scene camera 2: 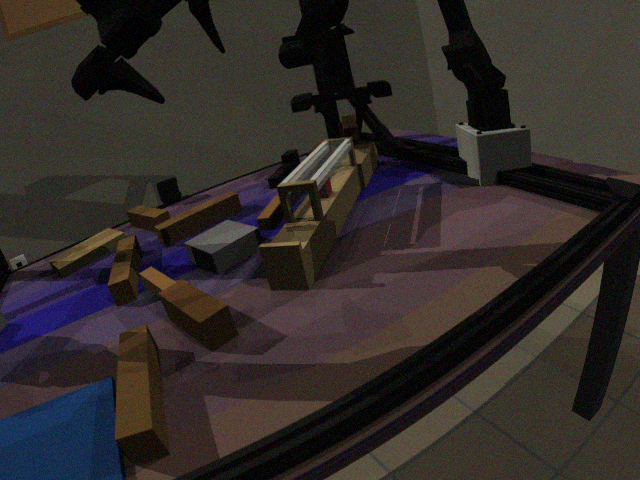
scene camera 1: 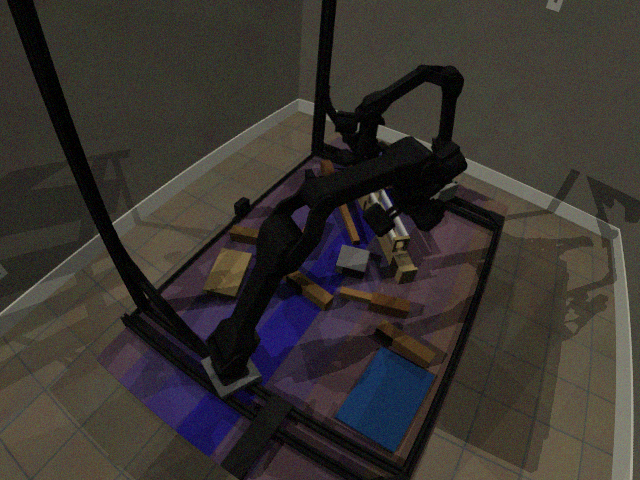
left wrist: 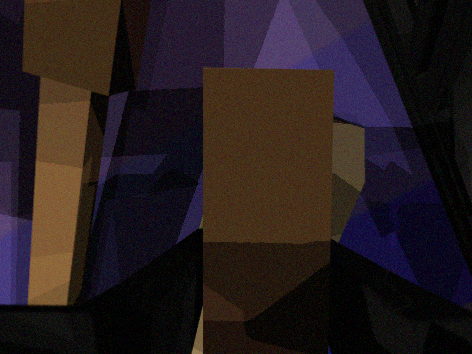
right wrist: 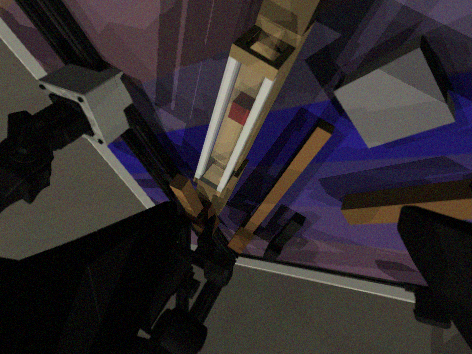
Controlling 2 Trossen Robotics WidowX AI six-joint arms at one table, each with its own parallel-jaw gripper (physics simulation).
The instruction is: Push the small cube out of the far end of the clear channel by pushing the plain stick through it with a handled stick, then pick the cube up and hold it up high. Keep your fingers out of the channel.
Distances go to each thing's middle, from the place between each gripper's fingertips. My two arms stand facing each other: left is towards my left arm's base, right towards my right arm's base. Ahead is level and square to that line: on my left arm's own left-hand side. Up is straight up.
Labels:
The grey block (scene camera 2: 219, 248) lies 230 mm below my right hand, 80 mm behind it and 20 mm to the right of it. Also, from my right hand: blue pad (scene camera 2: 78, 428): 260 mm to the right, 250 mm below, 230 mm ahead; then tan plate (scene camera 1: 225, 280): 290 mm to the right, 290 mm behind, 240 mm below; then tan base block (scene camera 2: 292, 261): 200 mm below, 170 mm to the left, 120 mm behind.
Right now the tan base block is 150 mm ahead of my left hand, 90 mm to the right of it and 20 mm below it. From my left hand the other things lie so: grey block (200 mm ahead, 280 mm to the right, 50 mm below); blue pad (500 mm ahead, 530 mm to the right, 60 mm below); tan plate (10 mm behind, 550 mm to the right, 60 mm below).

